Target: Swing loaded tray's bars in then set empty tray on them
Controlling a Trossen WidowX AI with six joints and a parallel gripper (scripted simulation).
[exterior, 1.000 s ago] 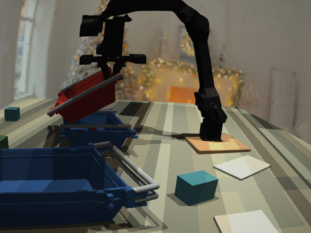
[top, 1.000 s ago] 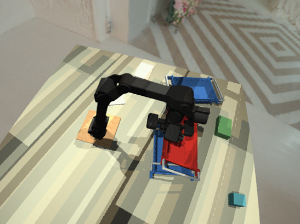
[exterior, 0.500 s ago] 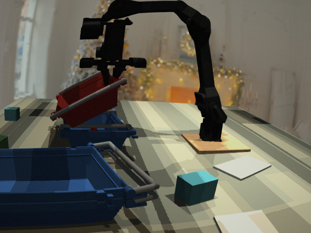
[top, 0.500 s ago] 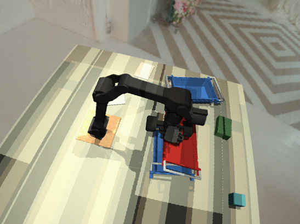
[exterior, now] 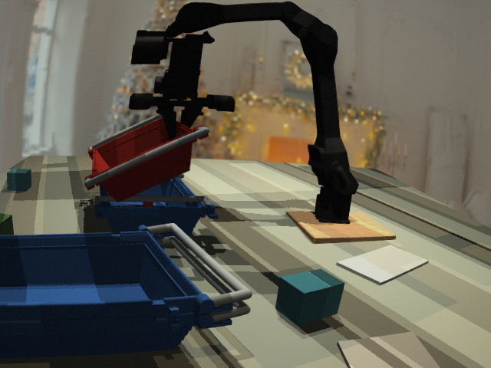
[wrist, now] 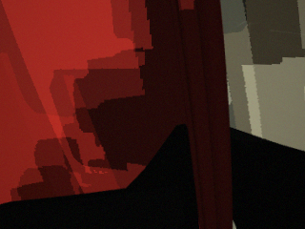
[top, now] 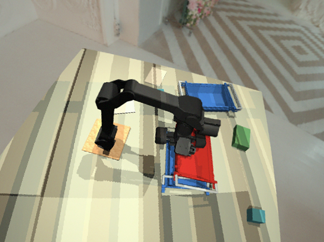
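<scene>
My gripper tip is 7 cm short of the red tray and 3 cm to the right of it. The rest, counted from my gripper tip: green block: 30 cm ahead, 27 cm to the left, 11 cm below.
</scene>
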